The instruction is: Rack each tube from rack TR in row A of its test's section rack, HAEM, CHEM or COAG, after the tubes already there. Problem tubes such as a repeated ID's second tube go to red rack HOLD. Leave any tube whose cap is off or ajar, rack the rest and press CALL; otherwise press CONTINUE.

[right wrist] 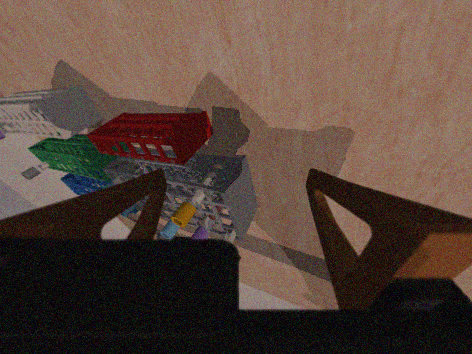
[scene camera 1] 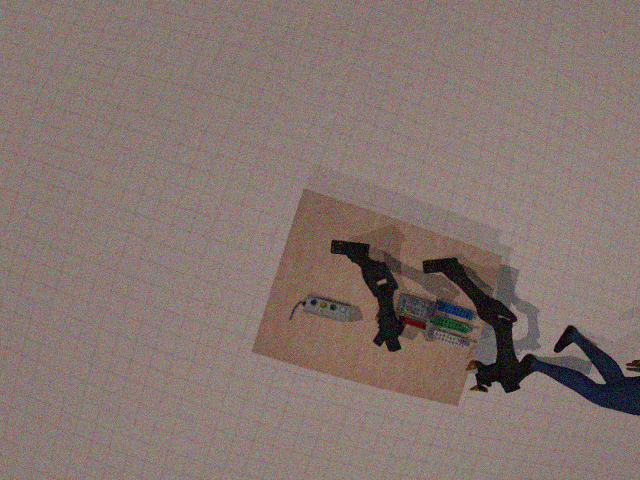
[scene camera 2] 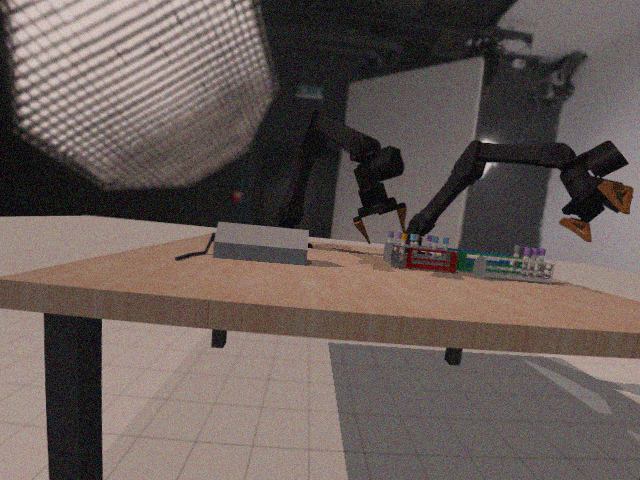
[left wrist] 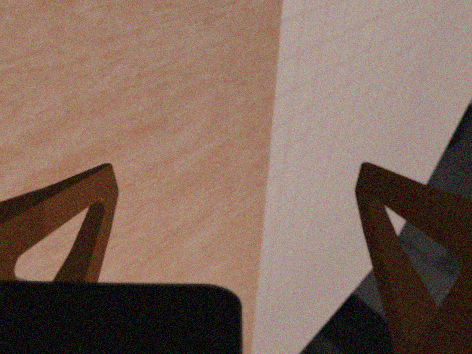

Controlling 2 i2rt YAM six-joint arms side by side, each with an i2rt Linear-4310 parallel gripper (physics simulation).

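Places are measured from the left arm's base along level axes (x right, y ahead, z up), in metres.
Pixels of known places: left gripper, between the fingertips: (scene camera 1: 468,379) (scene camera 2: 606,228) (left wrist: 236,176); right gripper, between the fingertips: (right wrist: 236,177) (scene camera 2: 386,238); left arm's base, origin of its link: (scene camera 1: 439,265); right arm's base, origin of its link: (scene camera 1: 349,248).
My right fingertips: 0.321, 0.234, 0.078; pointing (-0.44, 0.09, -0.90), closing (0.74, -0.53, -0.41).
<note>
Ahead of a thing's pixels: the offset from my right fingertips to its top centre, as dx, dy, dz. "pt": to the spot under its first point.
Grey rack TR @(-0.157, -0.032, -0.021) (scene camera 1: 416,305) (right wrist: 242,190) holds several capped tubes, among them a yellow-capped tube @(-0.085, -0.026, +0.016) (scene camera 2: 404,236) (right wrist: 184,214), a light-blue-capped one @(-0.141, -0.050, +0.016) (right wrist: 169,230) and a purple-capped one @(-0.101, -0.066, +0.016) (right wrist: 201,232). Red rack HOLD (scene camera 1: 412,322) (scene camera 2: 431,269) (right wrist: 160,122) stands beside it. The blue rack @(-0.371, +0.015, -0.021) (scene camera 1: 454,309), green rack @(-0.338, +0.086, -0.021) (scene camera 1: 449,324) and white rack @(-0.319, +0.162, -0.021) (scene camera 1: 448,337) lie to the right in scene camera 1; purple caps @(pt -0.376, +0.181, +0.006) (scene camera 2: 534,251) show at the white rack's right end. My right gripper (scene camera 2: 386,236) (right wrist: 236,177) is open and empty above and beside TR. My left gripper (scene camera 2: 602,222) (left wrist: 236,176) is open and empty, past the table's right edge. Labels are unreadable.
The button box @(+0.324, -0.071, +0.006) (scene camera 1: 330,313) (scene camera 2: 261,242), with blue, yellow, green and white buttons and a cable, lies left of the racks in scene camera 1. A person's legs (scene camera 1: 578,382) show beyond the table's right edge, near my left arm.
</note>
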